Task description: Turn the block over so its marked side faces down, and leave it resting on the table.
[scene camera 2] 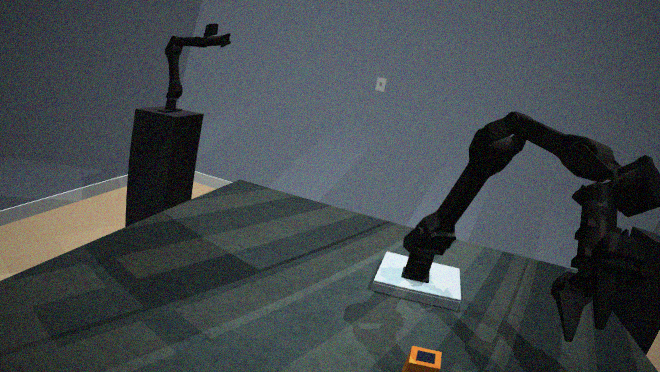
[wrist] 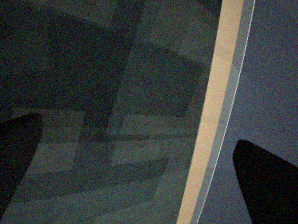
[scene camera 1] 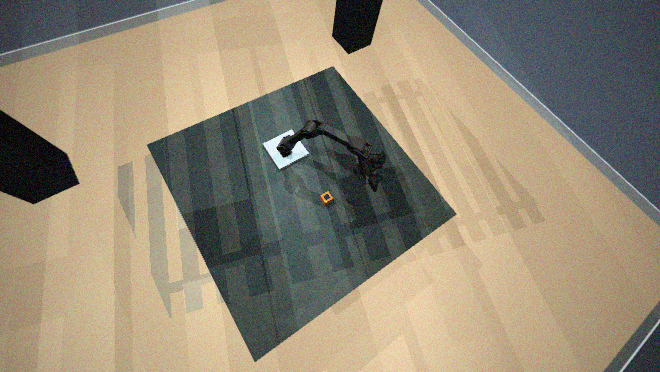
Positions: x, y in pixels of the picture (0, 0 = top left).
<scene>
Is my gripper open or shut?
Open.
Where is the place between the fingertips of my gripper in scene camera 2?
At 582, 335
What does my gripper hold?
Nothing.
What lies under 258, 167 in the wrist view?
My gripper.
</scene>
